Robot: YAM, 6 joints.
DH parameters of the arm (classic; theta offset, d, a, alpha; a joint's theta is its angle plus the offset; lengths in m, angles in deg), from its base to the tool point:
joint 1: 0 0.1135 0.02 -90
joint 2: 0 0 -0.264 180
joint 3: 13.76 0 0.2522 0
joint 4: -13.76 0 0.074 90
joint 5: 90 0 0 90
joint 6: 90 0.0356 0 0
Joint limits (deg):
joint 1: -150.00..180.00
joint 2: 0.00..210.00
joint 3: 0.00..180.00
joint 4: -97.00..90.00
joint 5: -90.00..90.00
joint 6: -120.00..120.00
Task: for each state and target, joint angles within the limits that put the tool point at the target. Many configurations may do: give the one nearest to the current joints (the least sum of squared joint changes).
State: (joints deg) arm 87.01 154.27 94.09 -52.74 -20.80 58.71
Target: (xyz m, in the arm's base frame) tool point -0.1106 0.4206 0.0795
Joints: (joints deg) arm 102.93 137.30 98.58 -55.56 -22.54 58.71
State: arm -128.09 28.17 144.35 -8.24 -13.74 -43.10
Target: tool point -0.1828 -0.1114 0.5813
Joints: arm -150.00 72.45 106.90 -19.57 -8.20 -43.10
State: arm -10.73 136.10 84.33 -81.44 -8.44 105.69
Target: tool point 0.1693 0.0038 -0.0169
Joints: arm -0.73 152.51 54.24 -81.10 -9.64 105.69
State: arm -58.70 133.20 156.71 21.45 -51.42 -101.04
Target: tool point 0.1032 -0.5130 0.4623
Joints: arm -81.51 140.04 155.31 20.22 -47.74 -101.04
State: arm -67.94 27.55 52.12 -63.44 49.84 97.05
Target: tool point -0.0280 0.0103 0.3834
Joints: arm -74.44 16.23 64.21 -63.05 42.85 97.05
